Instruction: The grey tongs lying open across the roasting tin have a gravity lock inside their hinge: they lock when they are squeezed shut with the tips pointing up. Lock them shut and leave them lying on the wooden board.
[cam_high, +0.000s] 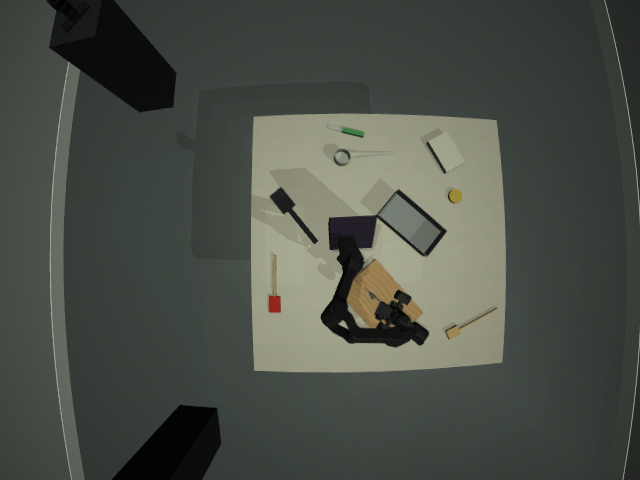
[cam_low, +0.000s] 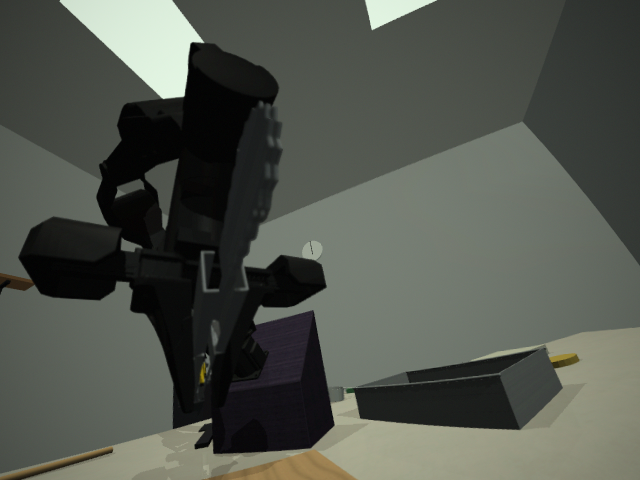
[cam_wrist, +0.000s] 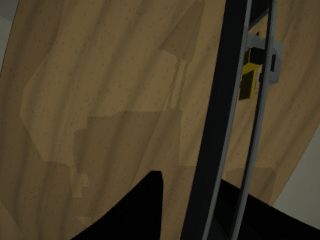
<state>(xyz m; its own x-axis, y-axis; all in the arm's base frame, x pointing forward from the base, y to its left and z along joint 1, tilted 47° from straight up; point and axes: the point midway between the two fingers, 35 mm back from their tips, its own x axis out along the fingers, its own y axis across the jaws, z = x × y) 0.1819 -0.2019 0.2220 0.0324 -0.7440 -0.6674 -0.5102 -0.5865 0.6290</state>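
Right now the yellow lock piece is 3 cm to the left of my gripper tip, 3 cm behind it and 2 cm above it. The rest, counted from my gripper tip: dark roasting tin (38 cm to the left, 14 cm ahead, 7 cm below); red spatula (52 cm behind, 9 cm below, 8 cm to the left); wooden board (9 cm below, 1 cm behind).
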